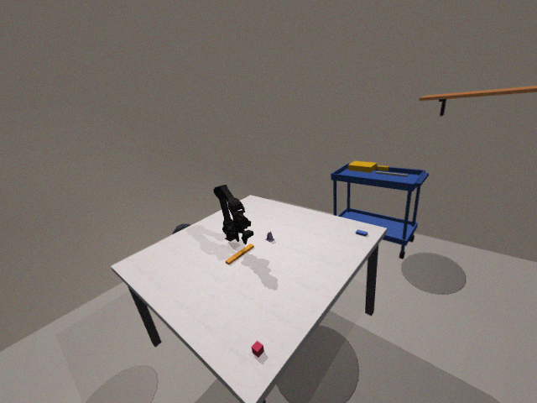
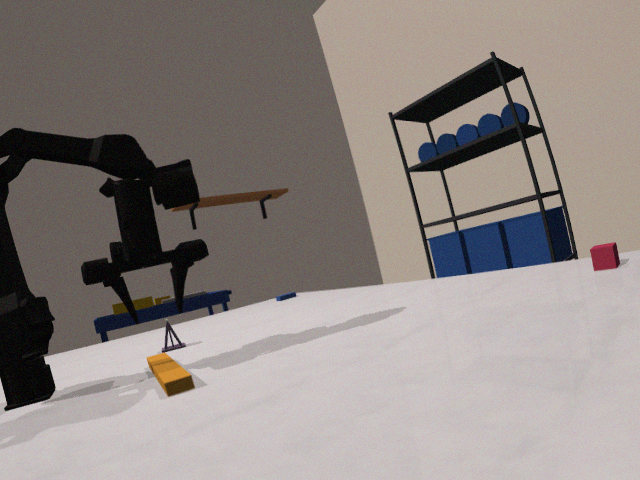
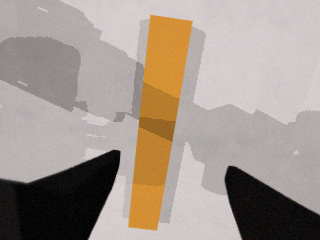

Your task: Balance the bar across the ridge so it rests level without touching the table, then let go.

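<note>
The orange bar is 70 mm below my gripper tip, 20 mm to the right of it and 10 mm behind it. The rest, counted from my gripper tip: blue block (580 mm to the left, 520 mm ahead, 70 mm below); then red cube (520 mm ahead, 420 mm to the right, 70 mm below).
</note>
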